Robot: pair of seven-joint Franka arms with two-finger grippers.
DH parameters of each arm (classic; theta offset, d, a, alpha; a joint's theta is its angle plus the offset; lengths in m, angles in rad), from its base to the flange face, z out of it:
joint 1: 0 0.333 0 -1.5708
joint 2: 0 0 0 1.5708
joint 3: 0 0.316 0.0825 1.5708
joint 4: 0 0 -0.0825 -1.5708
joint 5: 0 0.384 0 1.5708
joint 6: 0 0 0.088 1.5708
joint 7: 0 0.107 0 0
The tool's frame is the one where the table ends.
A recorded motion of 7 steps. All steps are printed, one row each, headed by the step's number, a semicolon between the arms.
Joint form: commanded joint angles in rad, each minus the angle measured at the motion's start. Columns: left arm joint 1, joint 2, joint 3, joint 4, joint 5, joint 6, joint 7; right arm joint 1, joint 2, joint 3, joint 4, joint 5, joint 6, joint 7.
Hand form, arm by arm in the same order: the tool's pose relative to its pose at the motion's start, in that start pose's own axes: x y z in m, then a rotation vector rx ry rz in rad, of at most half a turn. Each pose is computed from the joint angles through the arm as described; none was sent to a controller.
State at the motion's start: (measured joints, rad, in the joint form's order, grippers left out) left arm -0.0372 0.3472 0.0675 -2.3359 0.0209 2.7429 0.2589; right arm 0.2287 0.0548 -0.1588 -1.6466 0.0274 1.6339 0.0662
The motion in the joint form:
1: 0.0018 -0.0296 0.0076 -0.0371 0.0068 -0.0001 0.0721; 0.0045 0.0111 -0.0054 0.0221 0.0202 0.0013 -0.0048
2: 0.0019 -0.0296 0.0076 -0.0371 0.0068 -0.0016 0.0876; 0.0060 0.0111 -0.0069 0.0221 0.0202 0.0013 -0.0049
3: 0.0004 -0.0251 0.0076 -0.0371 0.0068 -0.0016 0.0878; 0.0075 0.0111 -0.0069 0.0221 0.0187 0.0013 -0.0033
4: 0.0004 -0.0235 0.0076 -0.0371 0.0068 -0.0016 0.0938; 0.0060 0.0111 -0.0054 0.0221 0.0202 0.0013 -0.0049
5: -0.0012 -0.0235 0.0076 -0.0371 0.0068 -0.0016 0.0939; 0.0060 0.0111 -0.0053 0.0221 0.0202 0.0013 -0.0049
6: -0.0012 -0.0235 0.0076 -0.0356 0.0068 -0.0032 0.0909; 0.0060 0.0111 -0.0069 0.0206 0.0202 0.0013 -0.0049
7: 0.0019 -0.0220 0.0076 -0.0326 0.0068 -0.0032 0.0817; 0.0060 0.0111 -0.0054 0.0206 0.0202 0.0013 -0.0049
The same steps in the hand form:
1: -0.0119 -0.0016 -0.0034 0.0011 -0.0085 0.0688; 0.0040 -0.0025 -0.0046 0.0189 0.0113 -0.0030
2: -0.0120 -0.0016 -0.0033 0.0006 -0.0100 0.0842; 0.0040 -0.0025 -0.0046 0.0188 0.0114 -0.0031
3: -0.0125 -0.0006 -0.0010 -0.0007 -0.0142 0.0861; 0.0039 -0.0032 -0.0046 0.0172 0.0114 -0.0031
4: -0.0128 -0.0005 -0.0002 -0.0011 -0.0158 0.0921; 0.0039 -0.0033 -0.0046 0.0188 0.0113 -0.0046
5: -0.0126 0.0003 -0.0002 -0.0012 -0.0157 0.0938; 0.0039 -0.0034 -0.0046 0.0188 0.0113 -0.0047
6: -0.0121 0.0001 -0.0006 -0.0012 -0.0158 0.0908; 0.0039 -0.0025 -0.0039 0.0187 0.0099 -0.0031
7: -0.0116 -0.0017 -0.0007 -0.0004 -0.0146 0.0785; 0.0038 -0.0033 -0.0038 0.0187 0.0098 -0.0046

